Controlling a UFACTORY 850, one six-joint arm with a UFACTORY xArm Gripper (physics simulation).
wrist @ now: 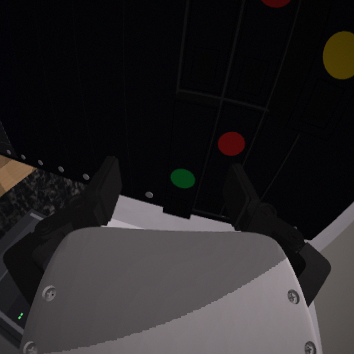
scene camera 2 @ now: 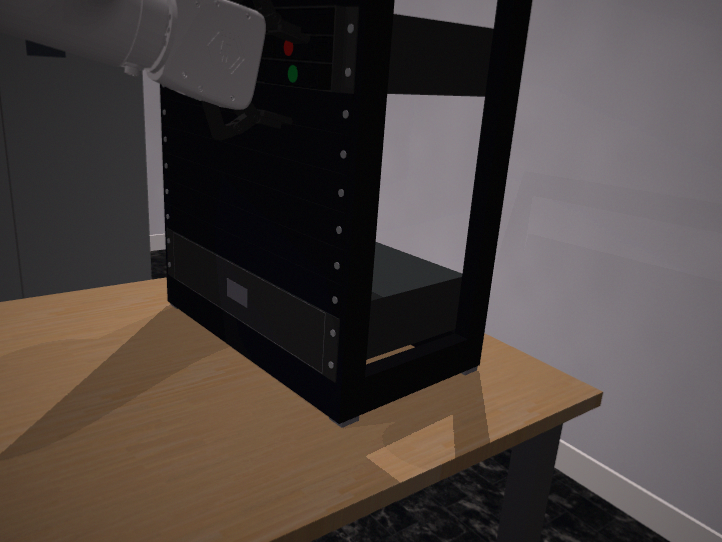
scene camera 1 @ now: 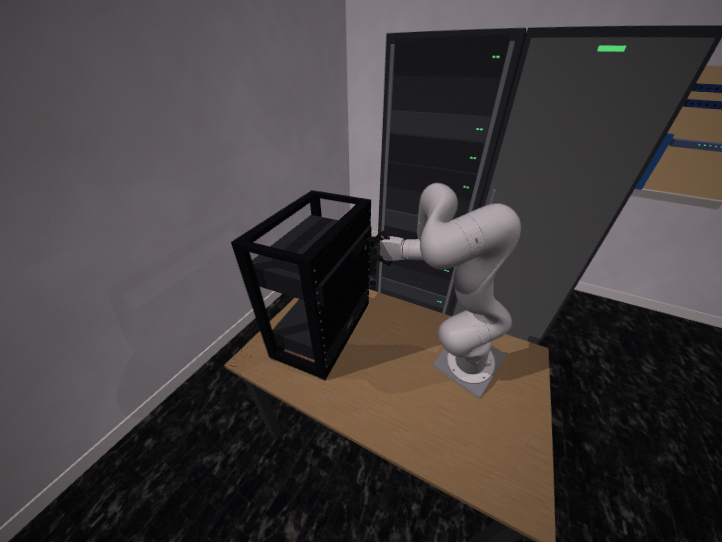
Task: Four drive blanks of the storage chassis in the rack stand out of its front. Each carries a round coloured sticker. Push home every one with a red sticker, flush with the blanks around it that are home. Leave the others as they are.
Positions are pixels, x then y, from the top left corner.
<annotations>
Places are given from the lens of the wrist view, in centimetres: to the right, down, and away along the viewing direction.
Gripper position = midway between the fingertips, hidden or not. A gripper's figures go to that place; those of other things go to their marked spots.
gripper (wrist: 173,173): 0, 0, 13
black rack (wrist: 176,99): 0, -4, 9
</annotations>
